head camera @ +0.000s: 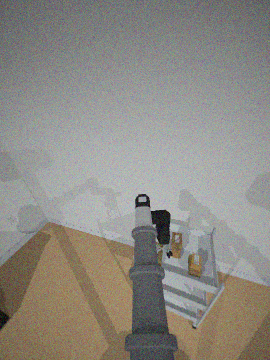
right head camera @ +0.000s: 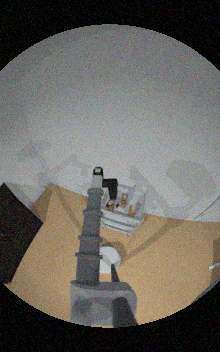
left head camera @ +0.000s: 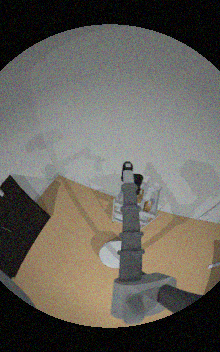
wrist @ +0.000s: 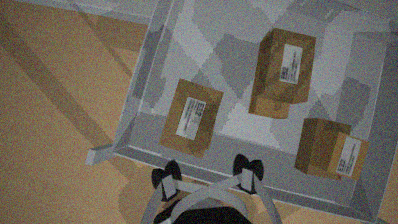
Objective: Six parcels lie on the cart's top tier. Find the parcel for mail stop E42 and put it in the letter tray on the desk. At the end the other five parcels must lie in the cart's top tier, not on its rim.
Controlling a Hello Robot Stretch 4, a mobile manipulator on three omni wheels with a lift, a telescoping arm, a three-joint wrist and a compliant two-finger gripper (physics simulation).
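Places are measured from the robot's base along level axes (x right, y up, z back), in centimetres.
Pixels of known places: gripper, between the fingertips: (head camera: 161,256) (right head camera: 112,206) (wrist: 207,170); robot's base, origin of its link: (right head camera: 104,258) (left head camera: 114,253).
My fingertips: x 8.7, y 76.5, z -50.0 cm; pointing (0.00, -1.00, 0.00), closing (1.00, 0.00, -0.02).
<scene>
Ahead of a thing's pixels: the offset from my fingertips to its top centre. "spot": to the spot under its first point.
My gripper (wrist: 207,170) (head camera: 169,254) is open and empty over the near rim of the cart's top tier {spot: dx -9.6, dy -9.9, dz -13.8 cm} (wrist: 142,75). In the wrist view a brown parcel {dx -1.6, dy -2.9, dz -6.1 cm} (wrist: 172,117) lies ahead-left of the fingers, its label starting with E but too blurred to read surely. Another parcel {dx +12.1, dy -2.7, dz -12.3 cm} (wrist: 264,75) lies farther back, with a lighter parcel edge {spot: dx +10.2, dy -7.7, dz -6.8 cm} (wrist: 270,108) showing beneath it. At the right, a darker parcel {dx +19.4, dy -2.9, dz +0.7 cm} (wrist: 317,142) has a lighter labelled one (wrist: 339,167) against or on it. These labels are also unclear. The letter tray does not show.
The white cart (head camera: 215,255) (right head camera: 120,221) stands near the wall, with lower tiers and corner posts. My telescoping arm (head camera: 146,290) reaches out beside it. A large black surface (left head camera: 22,225) (right head camera: 17,235) is at the left. A pale round object (left head camera: 110,254) (right head camera: 110,257) is below the arm.
</scene>
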